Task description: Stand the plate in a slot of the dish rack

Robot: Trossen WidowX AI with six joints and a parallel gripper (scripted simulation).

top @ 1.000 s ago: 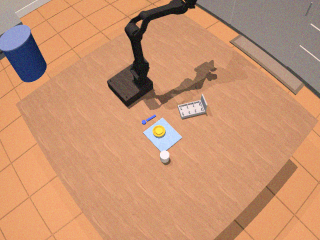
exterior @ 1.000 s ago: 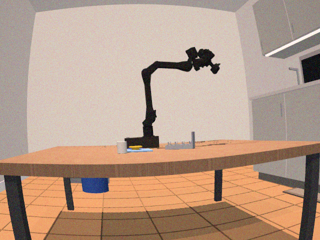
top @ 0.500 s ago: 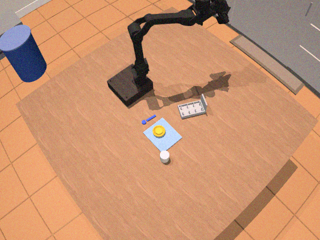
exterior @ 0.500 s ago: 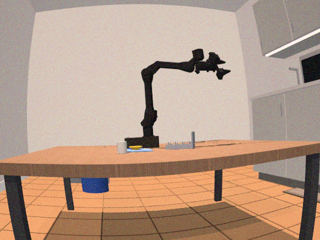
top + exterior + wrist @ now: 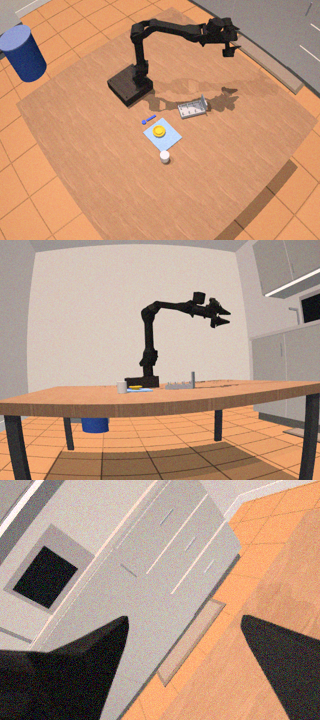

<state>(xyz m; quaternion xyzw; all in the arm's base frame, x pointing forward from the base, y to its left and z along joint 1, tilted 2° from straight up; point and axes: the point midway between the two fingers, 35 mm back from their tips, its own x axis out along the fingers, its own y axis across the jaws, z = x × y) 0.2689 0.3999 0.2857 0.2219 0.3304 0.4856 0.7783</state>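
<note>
Right now the yellow plate is 52 cm to the right of my gripper tip and 34 cm below it. Also, from my gripper tip: blue spoon: 52 cm to the right, 35 cm below, 9 cm behind; then light blue mat: 51 cm to the right, 35 cm below, 3 cm ahead; then grey dish rack: 33 cm below, 30 cm to the right, 1 cm ahead.
</note>
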